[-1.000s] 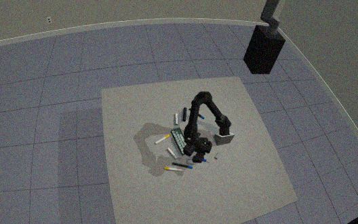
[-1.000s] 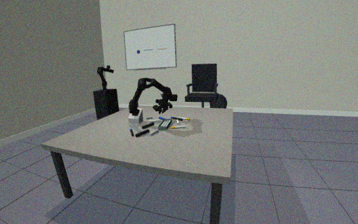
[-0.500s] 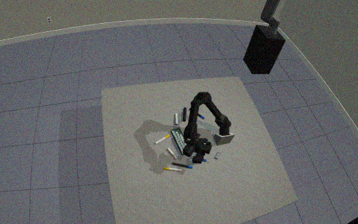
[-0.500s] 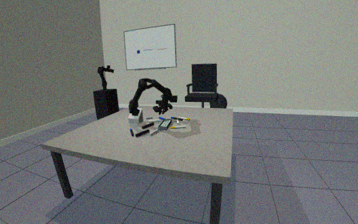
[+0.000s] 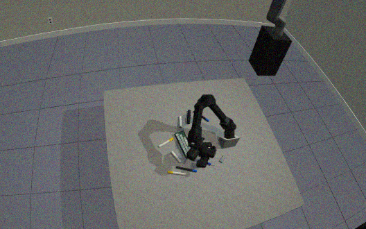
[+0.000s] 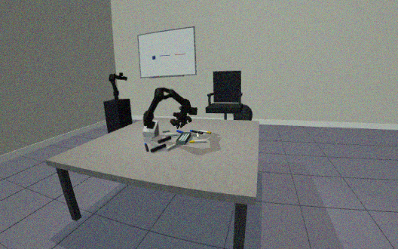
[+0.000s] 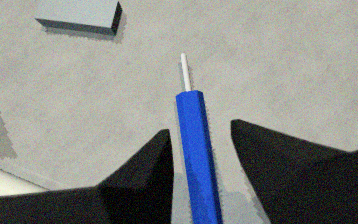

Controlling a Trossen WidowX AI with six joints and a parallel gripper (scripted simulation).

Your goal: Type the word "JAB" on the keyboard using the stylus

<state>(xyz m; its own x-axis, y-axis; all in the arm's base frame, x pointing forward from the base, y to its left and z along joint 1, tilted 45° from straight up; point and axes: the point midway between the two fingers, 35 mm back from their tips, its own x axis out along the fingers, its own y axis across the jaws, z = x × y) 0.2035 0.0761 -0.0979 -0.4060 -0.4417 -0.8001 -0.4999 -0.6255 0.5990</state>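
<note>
My gripper tip is now 10 mm past the blue stylus, 10 mm to the right of it and 30 mm above it. The rest, counted from my gripper tip: grey stylus tip 40 mm behind, 20 mm to the left, 30 mm below; grey block 120 mm behind, 10 mm to the right, 30 mm below.
</note>
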